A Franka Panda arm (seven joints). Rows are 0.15 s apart.
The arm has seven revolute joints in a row. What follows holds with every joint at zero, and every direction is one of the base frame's.
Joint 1 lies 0.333 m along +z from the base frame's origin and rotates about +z.
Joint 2 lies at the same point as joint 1 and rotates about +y.
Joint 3 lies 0.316 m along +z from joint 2 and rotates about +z.
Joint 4 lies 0.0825 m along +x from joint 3 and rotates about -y.
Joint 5 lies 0.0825 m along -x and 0.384 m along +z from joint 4 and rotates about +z.
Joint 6 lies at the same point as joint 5 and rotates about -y.
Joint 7 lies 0.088 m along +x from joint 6 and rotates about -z.
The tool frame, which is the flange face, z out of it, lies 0.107 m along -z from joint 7; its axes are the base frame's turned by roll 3.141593, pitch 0 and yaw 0 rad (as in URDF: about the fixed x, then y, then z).
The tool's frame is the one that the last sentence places.
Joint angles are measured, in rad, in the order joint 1, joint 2, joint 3, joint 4, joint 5, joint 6, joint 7. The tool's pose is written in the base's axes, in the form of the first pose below.
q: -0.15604 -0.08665 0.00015 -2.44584 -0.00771 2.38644 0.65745
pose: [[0.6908 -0.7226 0.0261 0.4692], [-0.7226 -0.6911 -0.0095 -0.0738], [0.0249 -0.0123 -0.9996 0.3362], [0 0 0 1]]
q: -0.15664 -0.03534 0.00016 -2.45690 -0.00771 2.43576 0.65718
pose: [[0.6910 -0.7228 0.0133 0.4702], [-0.7227 -0.6911 -0.0072 -0.0742], [0.0143 -0.0046 -0.9999 0.3117], [0 0 0 1]]
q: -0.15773 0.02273 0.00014 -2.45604 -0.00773 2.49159 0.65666
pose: [[0.6908 -0.7230 0.0119 0.4744], [-0.7230 -0.6909 -0.0066 -0.0753], [0.0130 -0.0041 -0.9999 0.2893], [0 0 0 1]]
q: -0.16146 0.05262 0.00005 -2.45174 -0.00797 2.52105 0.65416
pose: [[0.6900 -0.7236 0.0157 0.4773], [-0.7236 -0.6902 -0.0073 -0.0776], [0.0161 -0.0064 -0.9998 0.2792], [0 0 0 1]]
